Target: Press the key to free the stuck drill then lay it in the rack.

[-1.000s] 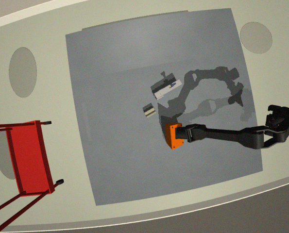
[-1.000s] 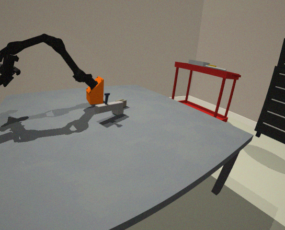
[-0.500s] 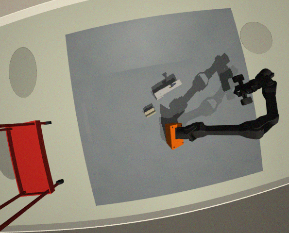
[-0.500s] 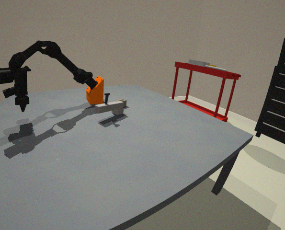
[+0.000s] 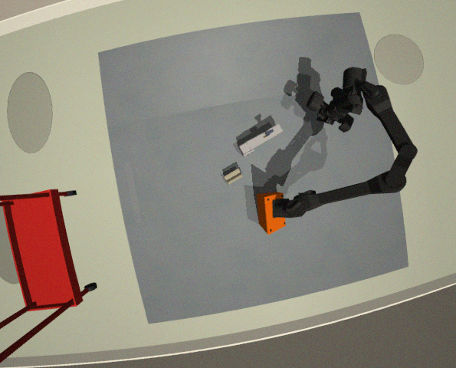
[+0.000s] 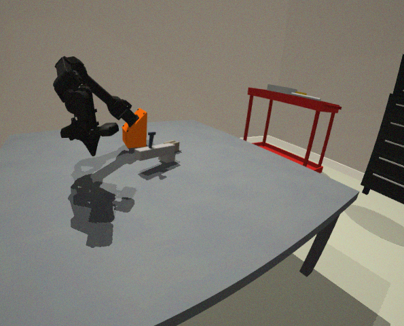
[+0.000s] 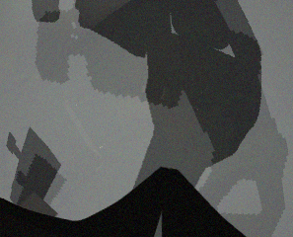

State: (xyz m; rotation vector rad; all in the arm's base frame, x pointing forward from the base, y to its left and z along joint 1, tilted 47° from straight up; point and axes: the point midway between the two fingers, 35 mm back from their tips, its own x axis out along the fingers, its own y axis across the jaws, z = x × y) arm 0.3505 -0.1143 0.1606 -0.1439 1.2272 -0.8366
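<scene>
The dark key lies 6 cm behind my gripper tip, 21 cm to the left of it and 2 cm above it. From my gripper tip the other things lie so: light grey block 8 cm behind, 24 cm to the left, 4 cm below; beige rack 22 cm behind, 35 cm to the left, 7 cm below; drill 9 cm behind, 25 cm to the left, 3 cm below.
</scene>
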